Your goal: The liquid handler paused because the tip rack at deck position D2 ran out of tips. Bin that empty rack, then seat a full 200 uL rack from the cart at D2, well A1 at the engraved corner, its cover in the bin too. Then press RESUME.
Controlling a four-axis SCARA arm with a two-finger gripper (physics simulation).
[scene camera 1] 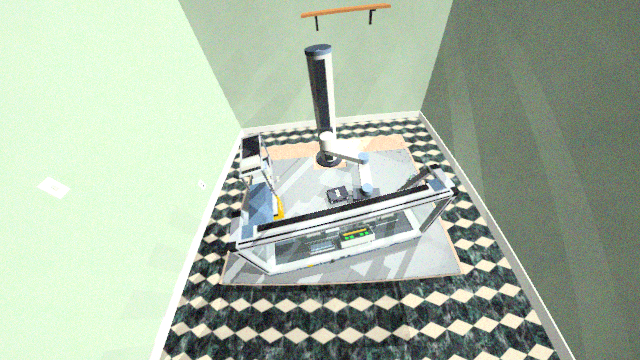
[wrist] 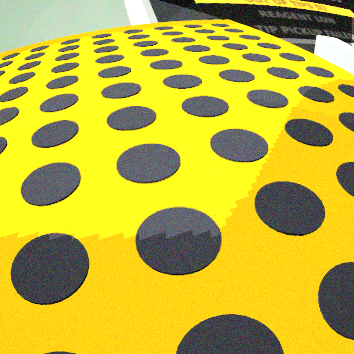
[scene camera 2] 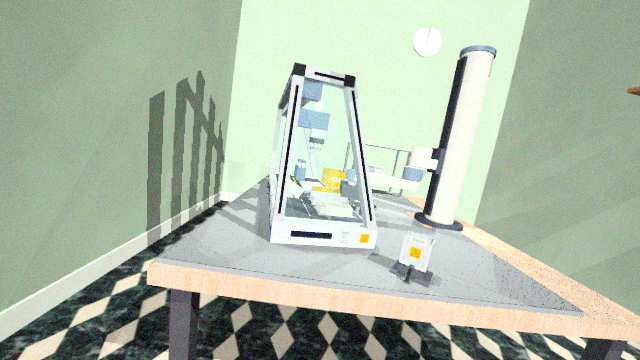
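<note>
The yellow tip rack has rows of dark, empty round holes and fills most of the wrist view. My gripper is right over it. One white finger shows at the top right of the wrist view, against the rack's side; the other finger is outside that view. The gripper looks shut on the rack. In scene camera 1 the fingers are hidden below the arm's end, behind the enclosure beam. The status panel has a yellow bar reading OUT OF TIPS D2. The full rack and its cover cannot be made out.
The glass-sided enclosure surrounds the deck, with its beam close in front of the arm. A yellow bin stands beyond the rack. A dark flat box lies near the arm. A white sign stands at the table's near side.
</note>
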